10 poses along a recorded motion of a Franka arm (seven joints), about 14 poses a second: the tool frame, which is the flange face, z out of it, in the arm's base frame.
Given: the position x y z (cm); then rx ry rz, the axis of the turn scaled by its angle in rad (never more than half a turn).
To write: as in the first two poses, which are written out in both.
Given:
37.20 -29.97 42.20 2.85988 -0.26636 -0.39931
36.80 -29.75 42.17 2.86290 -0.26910 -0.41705
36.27 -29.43 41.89 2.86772 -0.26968 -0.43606
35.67 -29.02 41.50 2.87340 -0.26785 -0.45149
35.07 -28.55 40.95 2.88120 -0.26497 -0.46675
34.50 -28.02 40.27 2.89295 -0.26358 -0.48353
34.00 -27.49 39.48 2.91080 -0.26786 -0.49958
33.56 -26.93 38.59 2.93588 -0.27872 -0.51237
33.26 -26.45 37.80 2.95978 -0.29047 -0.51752
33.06 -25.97 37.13 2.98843 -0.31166 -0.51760
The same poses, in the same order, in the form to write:
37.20 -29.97 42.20 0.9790 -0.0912 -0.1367 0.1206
36.80 -29.75 42.17 0.9785 -0.0920 -0.1425 0.1177
36.27 -29.43 41.89 0.9780 -0.0920 -0.1487 0.1140
35.67 -29.02 41.50 0.9777 -0.0911 -0.1536 0.1101
35.07 -28.55 40.95 0.9776 -0.0899 -0.1584 0.1052
34.50 -28.02 40.27 0.9776 -0.0891 -0.1634 0.0982
34.00 -27.49 39.48 0.9778 -0.0900 -0.1678 0.0879
33.56 -26.93 38.59 0.9781 -0.0929 -0.1707 0.0741
33.26 -26.45 37.80 0.9786 -0.0960 -0.1711 0.0614
33.06 -25.97 37.13 0.9791 -0.1021 -0.1696 0.0463

